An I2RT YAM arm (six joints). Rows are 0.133 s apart.
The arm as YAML. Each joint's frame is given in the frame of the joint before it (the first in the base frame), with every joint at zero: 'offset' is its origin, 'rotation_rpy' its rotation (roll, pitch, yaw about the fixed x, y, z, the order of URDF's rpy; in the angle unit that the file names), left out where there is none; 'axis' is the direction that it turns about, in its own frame. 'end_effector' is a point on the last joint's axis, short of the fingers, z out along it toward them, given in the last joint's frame.
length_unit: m
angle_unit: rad
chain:
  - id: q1
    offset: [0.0, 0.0, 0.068]
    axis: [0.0, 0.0, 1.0]
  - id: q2
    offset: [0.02, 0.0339, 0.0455]
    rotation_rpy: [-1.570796, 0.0, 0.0]
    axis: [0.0, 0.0, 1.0]
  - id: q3
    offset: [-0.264, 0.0, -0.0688]
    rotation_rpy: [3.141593, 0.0, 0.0]
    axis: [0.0, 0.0, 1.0]
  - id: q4
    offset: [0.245, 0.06, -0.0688]
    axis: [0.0, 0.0, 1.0]
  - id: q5
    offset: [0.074, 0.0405, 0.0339]
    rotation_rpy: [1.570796, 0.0, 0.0]
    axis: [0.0, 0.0, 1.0]
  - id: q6
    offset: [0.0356, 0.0, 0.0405]
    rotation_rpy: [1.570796, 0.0, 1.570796]
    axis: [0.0, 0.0, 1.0]
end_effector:
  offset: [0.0, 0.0, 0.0]
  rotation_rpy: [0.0, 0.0, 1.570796]
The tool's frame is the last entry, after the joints.
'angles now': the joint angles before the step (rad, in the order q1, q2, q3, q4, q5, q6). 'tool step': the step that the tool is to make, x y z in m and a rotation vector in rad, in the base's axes. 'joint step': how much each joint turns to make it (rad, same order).
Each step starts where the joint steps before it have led.
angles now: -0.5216 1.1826 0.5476 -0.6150 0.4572 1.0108
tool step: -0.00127 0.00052 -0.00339 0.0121 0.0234 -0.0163
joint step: 0.0001 0.0153 -0.0015 -0.0170 0.0060 0.0170
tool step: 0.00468 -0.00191 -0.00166 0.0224 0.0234 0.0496
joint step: 0.0000 0.0308 0.0138 0.0077 -0.0213 -0.0506
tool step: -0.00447 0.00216 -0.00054 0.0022 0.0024 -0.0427
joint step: -0.0001 -0.0122 -0.0077 -0.0275 0.0105 0.0458
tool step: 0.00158 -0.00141 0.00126 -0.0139 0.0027 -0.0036
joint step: 0.0000 0.0060 0.0077 0.0029 0.0139 0.0001
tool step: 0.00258 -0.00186 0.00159 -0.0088 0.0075 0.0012
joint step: 0.0001 0.0123 0.0138 -0.0015 0.0107 -0.0045
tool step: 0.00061 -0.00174 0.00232 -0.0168 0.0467 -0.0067
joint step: 0.0000 0.0169 0.0214 -0.0352 0.0383 -0.0030
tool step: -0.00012 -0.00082 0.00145 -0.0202 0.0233 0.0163
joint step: -0.0001 -0.0015 0.0032 -0.0016 0.0246 -0.0261
